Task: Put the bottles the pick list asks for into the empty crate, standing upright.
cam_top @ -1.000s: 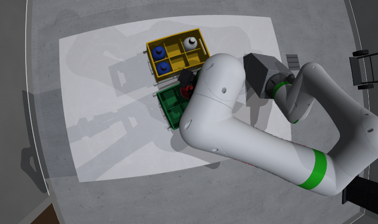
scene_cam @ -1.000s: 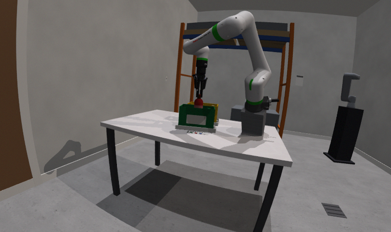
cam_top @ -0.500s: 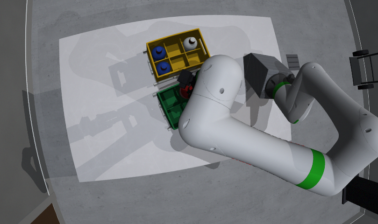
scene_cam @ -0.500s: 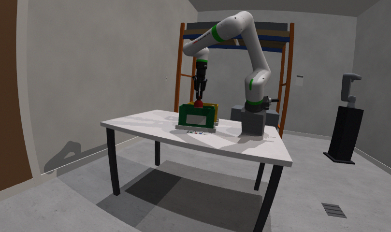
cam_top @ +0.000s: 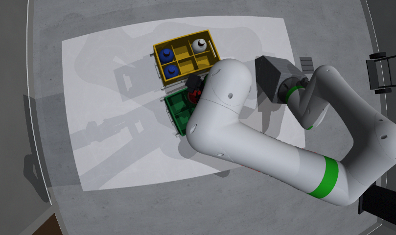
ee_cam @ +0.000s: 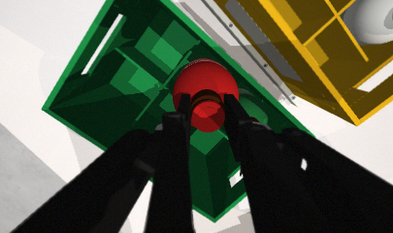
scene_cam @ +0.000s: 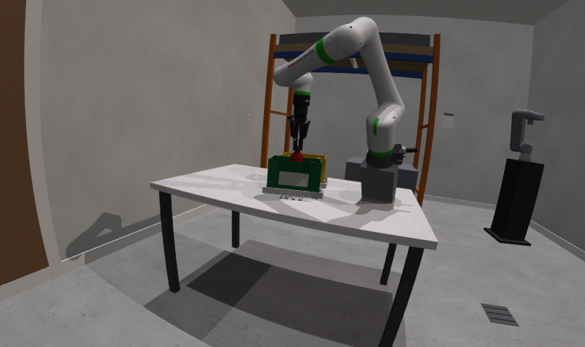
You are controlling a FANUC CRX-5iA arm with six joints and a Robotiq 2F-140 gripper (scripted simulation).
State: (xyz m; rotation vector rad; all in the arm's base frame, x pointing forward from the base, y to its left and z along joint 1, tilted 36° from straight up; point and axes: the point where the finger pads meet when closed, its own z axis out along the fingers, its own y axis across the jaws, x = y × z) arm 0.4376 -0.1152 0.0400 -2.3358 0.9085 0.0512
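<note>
Right now my hand is 80 mm above the red bottle. From my hand the other things lie so: yellow crate (200 mm to the right, 170 mm below); then green crate (170 mm below, 40 mm to the left, 10 mm behind); then green-label bottle (170 mm below, 90 mm behind, 20 mm to the right).
</note>
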